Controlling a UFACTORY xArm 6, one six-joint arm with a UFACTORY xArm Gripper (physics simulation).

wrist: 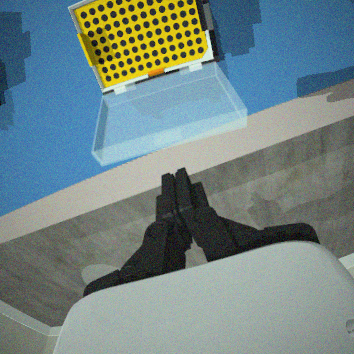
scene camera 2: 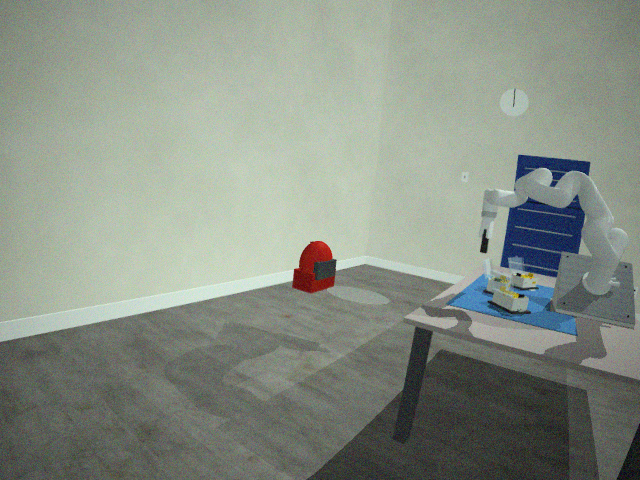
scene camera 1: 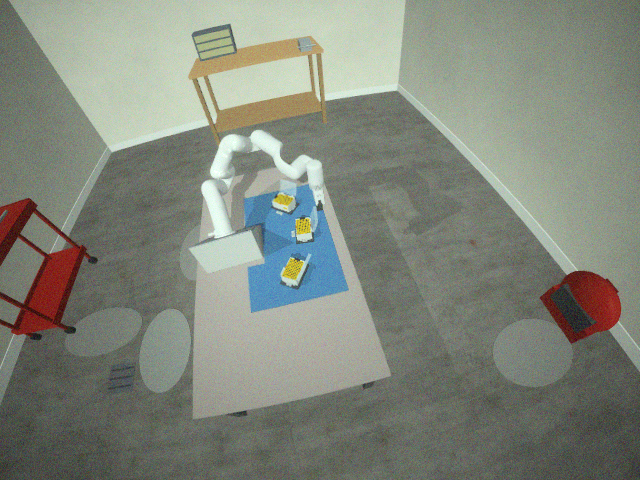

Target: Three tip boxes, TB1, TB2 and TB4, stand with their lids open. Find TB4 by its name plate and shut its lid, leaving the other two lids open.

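TB4 is the middle box, with a yellow rack of holes; its name plate does not show in the wrist view. Its clear lid stands open on the side towards the table edge. My gripper is shut and empty, higher than the lid and off its outer side. TB2, with its clear lid open, stands at the far end of the mat. TB1 also has its lid open.
The boxes stand on a blue mat on the table. A grey upright panel stands beside the mat near the arm's base. The table's long edge runs close to the lid side of TB4.
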